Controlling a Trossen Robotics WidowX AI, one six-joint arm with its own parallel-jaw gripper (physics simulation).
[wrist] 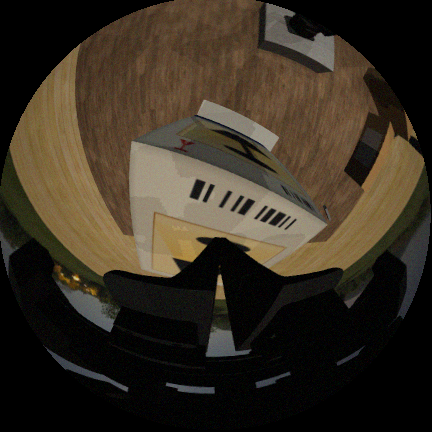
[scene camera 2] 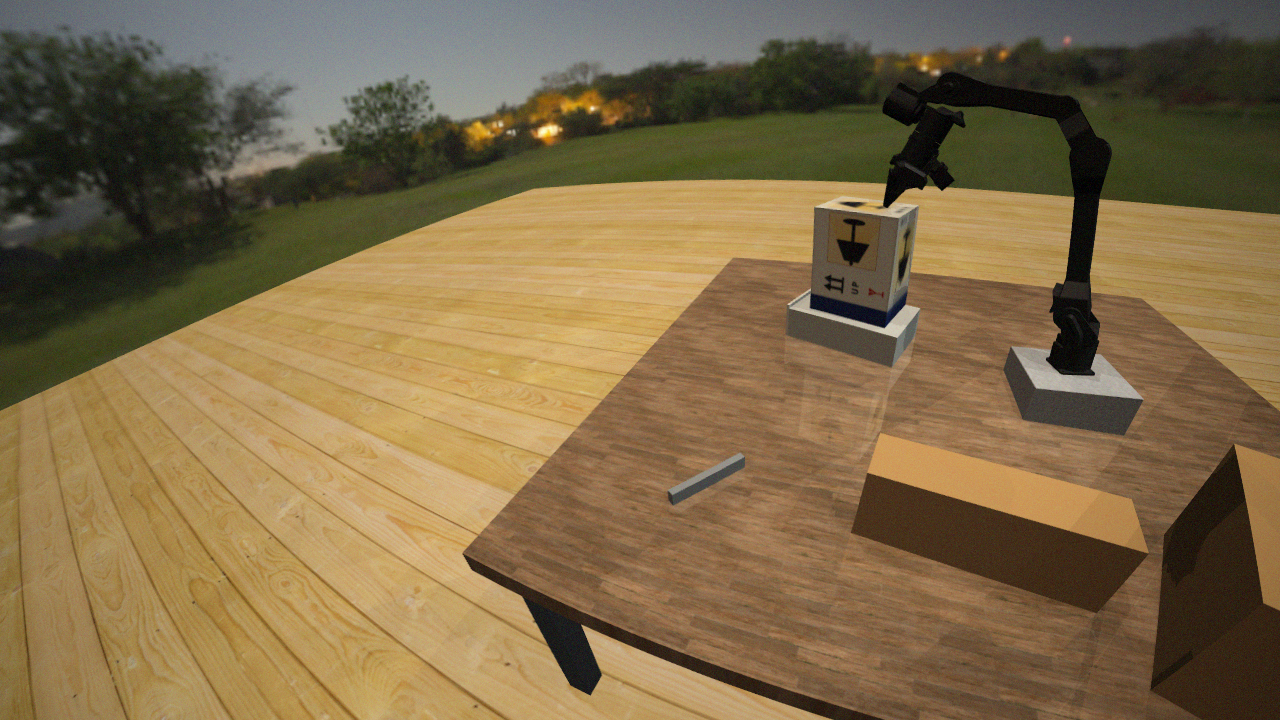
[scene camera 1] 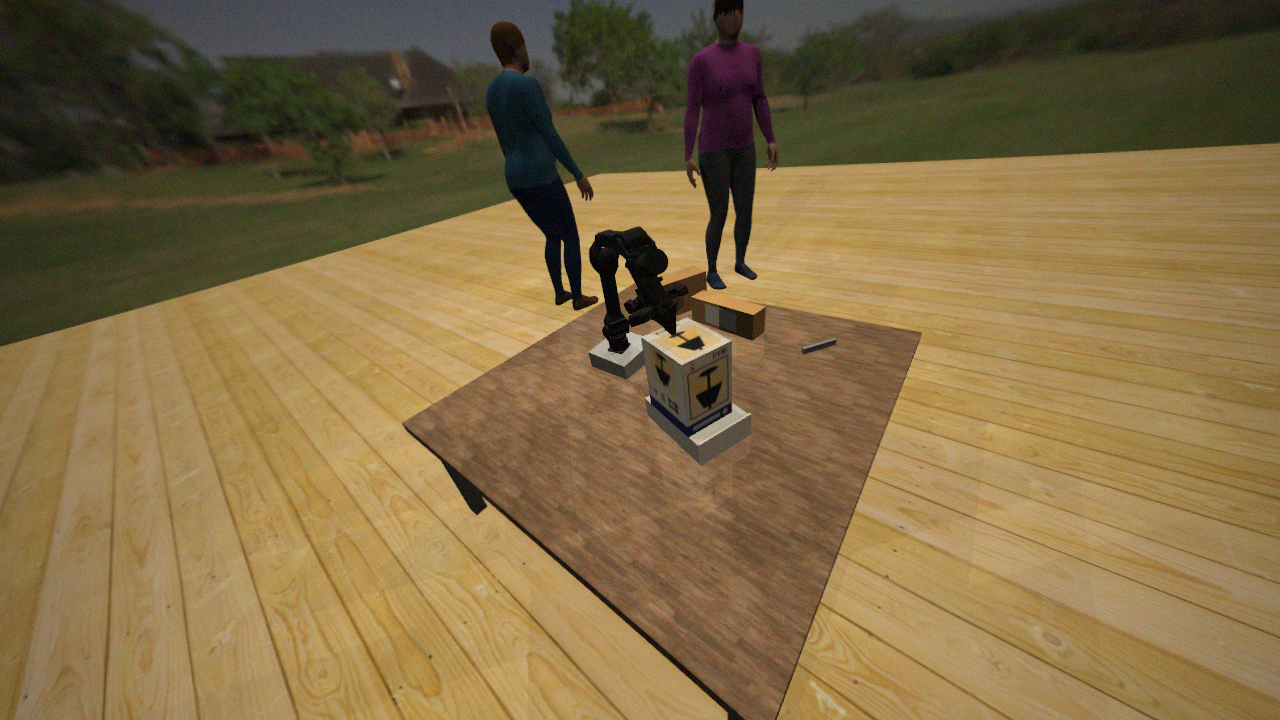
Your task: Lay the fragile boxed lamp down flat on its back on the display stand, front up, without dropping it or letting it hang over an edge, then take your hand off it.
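Frame: origin at the arm's base, x ahead, y left, z up, level; metres.
Seen in the pictures: gripper, between the fingertips: (wrist: 218, 242) (scene camera 2: 884, 206) (scene camera 1: 674, 334); arm's base, origin of its link: (scene camera 2: 1069, 367) (scene camera 1: 619, 347).
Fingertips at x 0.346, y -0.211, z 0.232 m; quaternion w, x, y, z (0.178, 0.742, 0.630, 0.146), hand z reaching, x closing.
Offsets run from my fingertips to a thing's middle. Level surfaces: height alone.
The boxed lamp (scene camera 1: 687, 380) (scene camera 2: 861, 259) (wrist: 220, 185), a white carton with lamp pictures and a blue band at its foot, stands upright on the display stand (scene camera 1: 726, 436) (scene camera 2: 845, 338) (wrist: 240, 122), a low light-grey block. A strip of the stand's top shows beside the box on the side toward the arm base. My gripper (scene camera 1: 674, 332) (scene camera 2: 887, 205) (wrist: 218, 242) is shut and empty. Its fingertips are at the box's top face, touching or just above it; which one is hard to tell. The fingers hide part of the top in the wrist view.
The arm's grey base block (scene camera 1: 615, 360) (scene camera 2: 1074, 398) (wrist: 298, 46) stands behind the stand. A long brown carton @(dx -0.063, dy +0.580, dz -0.243 m) (scene camera 1: 729, 313) (scene camera 2: 998, 519) and another brown carton @(dx -0.322, dy +0.672, dz -0.218 m) (scene camera 1: 684, 280) (scene camera 2: 1226, 573) are on the table @(dz -0.297 m) (scene camera 1: 572, 447) (scene camera 2: 760, 582). A small grey bar @(dx +0.295, dy +0.509, dz -0.287 m) (scene camera 1: 819, 345) (scene camera 2: 706, 479) lies near one edge. Two people stand beyond.
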